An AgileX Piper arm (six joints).
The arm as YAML. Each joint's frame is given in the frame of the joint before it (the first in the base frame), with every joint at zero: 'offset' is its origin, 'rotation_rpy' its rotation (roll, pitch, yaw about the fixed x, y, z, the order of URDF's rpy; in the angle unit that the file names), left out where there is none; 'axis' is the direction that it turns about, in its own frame. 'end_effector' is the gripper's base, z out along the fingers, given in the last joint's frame.
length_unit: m
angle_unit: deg
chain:
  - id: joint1
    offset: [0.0, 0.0, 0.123]
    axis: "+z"
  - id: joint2
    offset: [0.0, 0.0, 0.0]
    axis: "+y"
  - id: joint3
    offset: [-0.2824, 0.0, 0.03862]
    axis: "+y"
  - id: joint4
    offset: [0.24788, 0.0, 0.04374]
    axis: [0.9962, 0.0, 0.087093]
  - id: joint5
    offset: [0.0, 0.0, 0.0]
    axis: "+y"
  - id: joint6
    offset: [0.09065, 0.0, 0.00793]
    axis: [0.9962, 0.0, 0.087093]
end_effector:
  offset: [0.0, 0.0, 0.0]
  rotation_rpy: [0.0, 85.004, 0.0]
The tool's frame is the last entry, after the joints.
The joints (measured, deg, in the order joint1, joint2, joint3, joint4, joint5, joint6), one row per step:
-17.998 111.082 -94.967 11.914 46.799 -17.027
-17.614 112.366 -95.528 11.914 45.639 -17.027
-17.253 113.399 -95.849 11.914 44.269 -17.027
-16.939 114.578 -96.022 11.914 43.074 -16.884
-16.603 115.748 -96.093 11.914 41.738 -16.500
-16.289 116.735 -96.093 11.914 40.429 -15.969
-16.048 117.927 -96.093 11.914 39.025 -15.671
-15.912 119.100 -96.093 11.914 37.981 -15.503
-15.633 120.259 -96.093 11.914 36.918 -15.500
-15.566 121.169 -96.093 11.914 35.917 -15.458
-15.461 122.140 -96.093 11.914 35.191 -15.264
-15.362 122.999 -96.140 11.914 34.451 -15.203
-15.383 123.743 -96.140 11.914 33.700 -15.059
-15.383 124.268 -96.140 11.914 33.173 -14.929
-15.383 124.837 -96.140 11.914 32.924 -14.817
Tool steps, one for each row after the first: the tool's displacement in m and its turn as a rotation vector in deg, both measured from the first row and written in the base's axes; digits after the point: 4 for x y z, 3 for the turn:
0.0063 0.0008 -0.0060 -0.171 -0.378 0.149
0.0116 0.0017 -0.0112 -0.417 -0.959 0.234
0.0166 0.0025 -0.0185 -0.438 -1.102 0.190
0.0215 0.0034 -0.0263 -0.345 -1.292 -0.058
0.0256 0.0045 -0.0330 -0.195 -1.567 -0.442
0.0300 0.0049 -0.0414 -0.154 -1.728 -0.723
0.0335 0.0048 -0.0501 -0.082 -1.569 -0.931
0.0371 0.0058 -0.0586 -0.115 -1.436 -0.862
0.0398 0.0054 -0.0653 -0.178 -1.486 -1.023
0.0421 0.0054 -0.0727 -0.053 -1.226 -1.218
0.0443 0.0055 -0.0790 -0.051 -1.128 -1.311
0.0460 0.0046 -0.0846 -0.026 -1.109 -1.594
0.0472 0.0041 -0.0885 0.008 -1.093 -1.802
0.0480 0.0038 -0.0931 0.132 -0.776 -1.942

